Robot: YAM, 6 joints.
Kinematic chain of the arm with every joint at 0, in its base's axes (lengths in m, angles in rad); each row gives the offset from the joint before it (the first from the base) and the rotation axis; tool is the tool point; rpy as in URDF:
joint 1: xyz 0 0 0.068 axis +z
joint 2: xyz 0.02 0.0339 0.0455 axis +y
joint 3: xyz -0.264 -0.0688 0 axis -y
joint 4: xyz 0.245 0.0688 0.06 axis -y
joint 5: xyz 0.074 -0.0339 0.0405 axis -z
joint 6: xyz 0.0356 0 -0.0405 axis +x
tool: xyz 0 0 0 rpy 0 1.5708 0
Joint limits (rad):
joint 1: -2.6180..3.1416
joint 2: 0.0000..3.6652
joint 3: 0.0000..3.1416
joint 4: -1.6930..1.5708
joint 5: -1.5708..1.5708
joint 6: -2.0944..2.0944
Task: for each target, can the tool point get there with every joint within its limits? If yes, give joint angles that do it. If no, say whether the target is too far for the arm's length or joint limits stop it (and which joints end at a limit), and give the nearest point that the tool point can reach.
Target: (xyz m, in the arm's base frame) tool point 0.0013 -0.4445 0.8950
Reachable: no: too far | nearest point 0.0009 -0.3187 0.6634 | short by 0.264 m
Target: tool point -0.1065 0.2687 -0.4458
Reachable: no: joint limits stop it (at a limit: joint 2) | nearest point -0.1042 0.2628 -0.3787 | short by 0.067 m
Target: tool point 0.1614 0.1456 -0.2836
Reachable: yes | joints 0.8611 3.3559 1.4329 -0.0092 0.8847 -0.8583
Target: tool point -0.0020 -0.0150 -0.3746
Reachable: no: joint limits stop it (at a limit: joint 2) | nearest point -0.0066 -0.0498 -0.3211 | short by 0.064 m
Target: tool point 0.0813 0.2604 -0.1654
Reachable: yes | joints 1.3060 3.1006 1.6277 -1.1688 0.2947 -0.2802
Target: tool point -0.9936 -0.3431 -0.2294
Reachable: no: too far | nearest point -0.5353 -0.2932 -0.0865 | short by 0.483 m
